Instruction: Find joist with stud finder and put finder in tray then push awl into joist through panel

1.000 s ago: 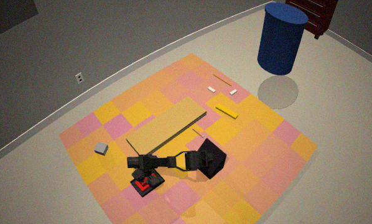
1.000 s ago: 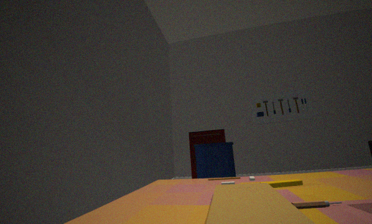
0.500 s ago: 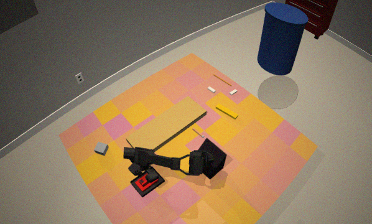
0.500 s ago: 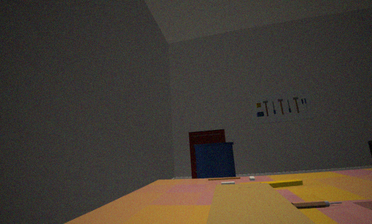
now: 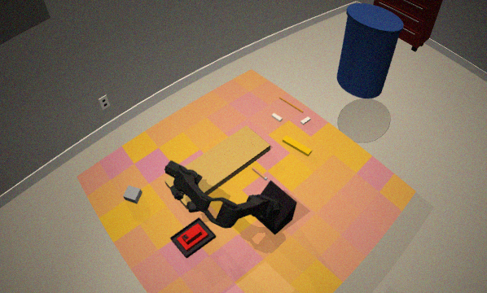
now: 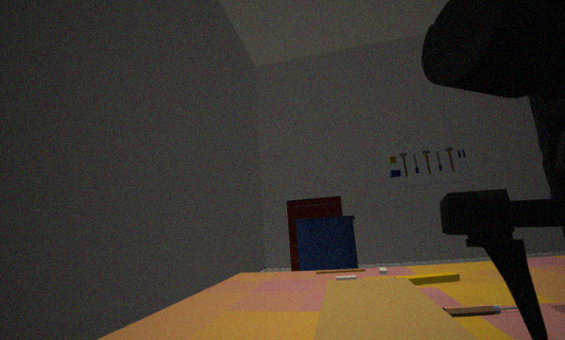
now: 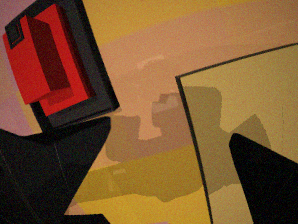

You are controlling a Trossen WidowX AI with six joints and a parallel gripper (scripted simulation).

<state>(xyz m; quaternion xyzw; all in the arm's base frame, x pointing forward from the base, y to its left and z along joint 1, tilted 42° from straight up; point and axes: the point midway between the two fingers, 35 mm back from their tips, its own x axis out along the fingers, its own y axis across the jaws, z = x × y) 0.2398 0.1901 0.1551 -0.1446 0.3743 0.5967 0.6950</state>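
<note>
Right now the awl is 36 cm to the right of my gripper tip, 7 cm below it and 5 cm behind it. From my gripper tip the other things lie so: grey block: 24 cm ahead, 22 cm to the left, 6 cm below; dark tray: 12 cm behind, 9 cm to the left, 7 cm below; red stud finder: 12 cm behind, 11 cm to the left, 3 cm below.
</note>
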